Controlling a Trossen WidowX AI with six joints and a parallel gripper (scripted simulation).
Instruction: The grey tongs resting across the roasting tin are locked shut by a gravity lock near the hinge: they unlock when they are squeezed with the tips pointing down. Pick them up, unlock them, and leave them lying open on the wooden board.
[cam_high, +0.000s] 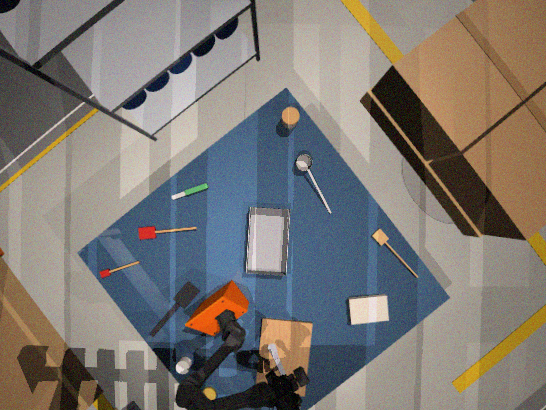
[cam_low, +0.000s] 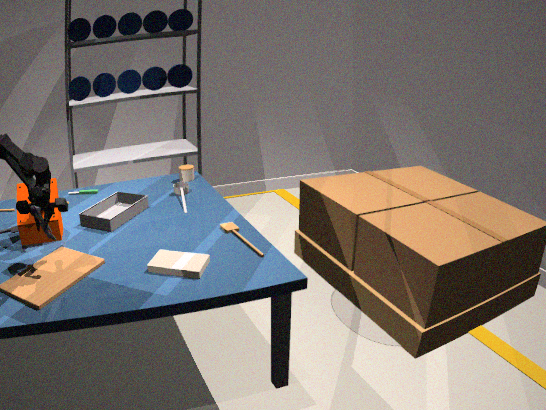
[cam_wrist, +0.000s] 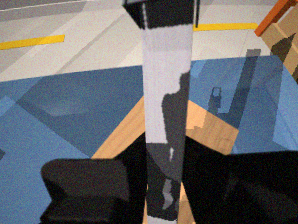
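The wooden board lies 3 cm to the left of my gripper tip and 17 cm below it. The rest, counted from my gripper tip: white block (46 cm ahead, 3 cm to the right, 17 cm below); roasting tin (28 cm ahead, 52 cm to the left, 15 cm below); black spatula (27 cm behind, 54 cm to the left, 18 cm below).
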